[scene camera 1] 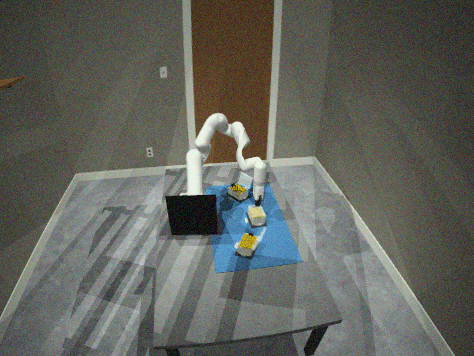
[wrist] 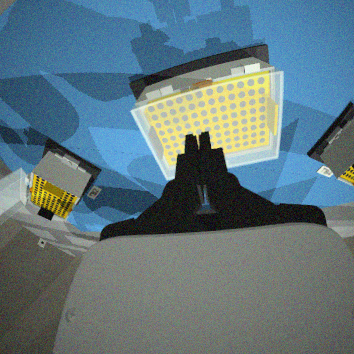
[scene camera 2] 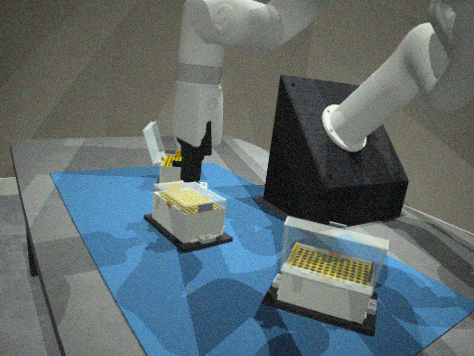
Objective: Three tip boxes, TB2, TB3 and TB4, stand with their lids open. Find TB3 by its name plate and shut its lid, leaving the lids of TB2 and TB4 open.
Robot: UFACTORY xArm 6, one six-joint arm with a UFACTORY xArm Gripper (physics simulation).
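Places are measured from the arm's base along level axes (x right, y down, z ahead), in millimetres.
Where they show: gripper, fingertip midpoint: (scene camera 1: 257, 205) (wrist: 200, 149) (scene camera 2: 190, 180); arm's base, link origin: (scene camera 1: 195, 199) (scene camera 2: 343, 128).
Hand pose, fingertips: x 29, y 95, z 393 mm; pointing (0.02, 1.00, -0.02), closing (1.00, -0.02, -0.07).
Each offset is from my fingertips to the top centre of the thing. "spot": to the spot under its first point. Level surfaces: height alone.
The middle tip box @(dx +12, dy +26, dz -20 mm) (scene camera 1: 256, 216) (scene camera 2: 190, 222) (wrist: 170, 87) has its clear lid down over the yellow tips. The far tip box (scene camera 1: 238, 192) (scene camera 2: 170, 173) (wrist: 62, 172) has its lid @(spot: dx -315, dy +4, dz +4 mm) (scene camera 1: 245, 180) (scene camera 2: 154, 142) (wrist: 12, 192) standing open. The near tip box (scene camera 1: 246, 248) (scene camera 2: 325, 297) (wrist: 341, 150) has its clear lid (scene camera 1: 261, 235) (scene camera 2: 340, 241) upright and open. Small white name plates (scene camera 2: 203, 185) (wrist: 94, 192) show beside boxes; their lettering is too small to read. My gripper (scene camera 1: 258, 203) (scene camera 2: 191, 179) (wrist: 200, 149) is shut and empty, beside the middle box, between it and the far box in scene camera 2.
The boxes stand on a blue mat @(dy +103 mm) (scene camera 1: 280, 247) (scene camera 2: 160, 305) on a grey table @(dy +106 mm) (scene camera 1: 250, 302). The arm's black wedge-shaped base (scene camera 1: 192, 215) (scene camera 2: 320, 150) stands beside the mat. The near box's lid rises above its body.
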